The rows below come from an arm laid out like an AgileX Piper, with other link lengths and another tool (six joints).
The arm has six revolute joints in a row. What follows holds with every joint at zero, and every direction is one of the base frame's.
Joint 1 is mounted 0.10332 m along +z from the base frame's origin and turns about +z.
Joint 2 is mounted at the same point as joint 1 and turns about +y.
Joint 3 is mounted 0.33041 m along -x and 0.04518 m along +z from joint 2 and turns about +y.
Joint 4 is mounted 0.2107 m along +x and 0.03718 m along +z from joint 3 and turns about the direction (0.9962, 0, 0.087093).
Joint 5 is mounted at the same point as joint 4 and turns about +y.
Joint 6 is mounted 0.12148 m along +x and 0.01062 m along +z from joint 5 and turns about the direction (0.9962, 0, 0.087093).
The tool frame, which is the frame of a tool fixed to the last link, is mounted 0.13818 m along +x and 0.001 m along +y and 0.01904 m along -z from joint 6; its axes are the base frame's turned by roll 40.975, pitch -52.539 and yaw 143.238 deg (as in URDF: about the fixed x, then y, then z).
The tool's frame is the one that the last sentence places.
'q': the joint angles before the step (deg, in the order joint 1, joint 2, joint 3, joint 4, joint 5, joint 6). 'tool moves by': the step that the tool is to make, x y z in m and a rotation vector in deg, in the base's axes. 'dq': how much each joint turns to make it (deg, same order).
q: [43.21, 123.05, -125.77, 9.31, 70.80, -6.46]
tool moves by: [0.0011, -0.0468, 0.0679, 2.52, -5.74, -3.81]
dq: [-3.01, -10.75, 4.56, -2.21, 0.17, 0.48]
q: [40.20, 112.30, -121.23, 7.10, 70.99, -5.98]
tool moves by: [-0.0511, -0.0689, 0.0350, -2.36, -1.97, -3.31]
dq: [-0.11, -15.64, 15.15, -4.58, 0.30, 2.52]
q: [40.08, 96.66, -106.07, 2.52, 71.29, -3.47]
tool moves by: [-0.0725, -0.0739, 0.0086, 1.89, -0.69, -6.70]
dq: [0.00, -19.44, 20.68, -3.10, -3.10, 7.13]
